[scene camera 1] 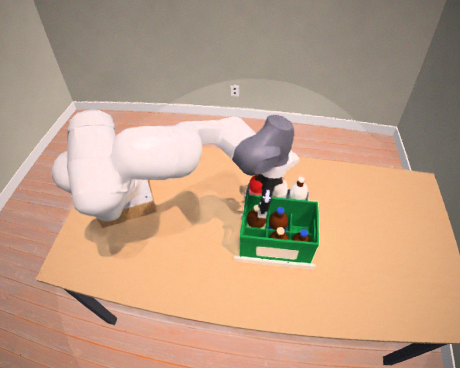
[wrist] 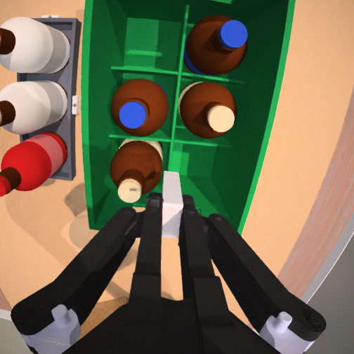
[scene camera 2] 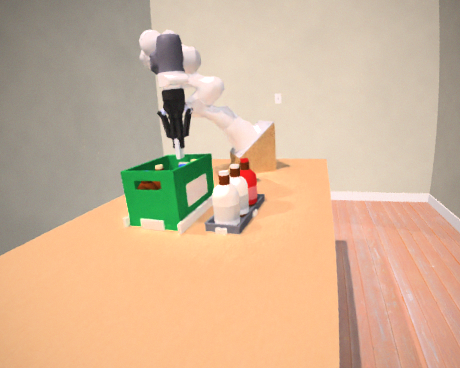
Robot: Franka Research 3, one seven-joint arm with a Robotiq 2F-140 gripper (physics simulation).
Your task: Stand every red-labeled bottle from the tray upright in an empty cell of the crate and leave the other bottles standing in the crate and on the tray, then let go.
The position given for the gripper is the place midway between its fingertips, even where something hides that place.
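You can see the gripper (scene camera 2: 180, 158), and the wrist camera's got the gripper as well, at (wrist: 169, 184).
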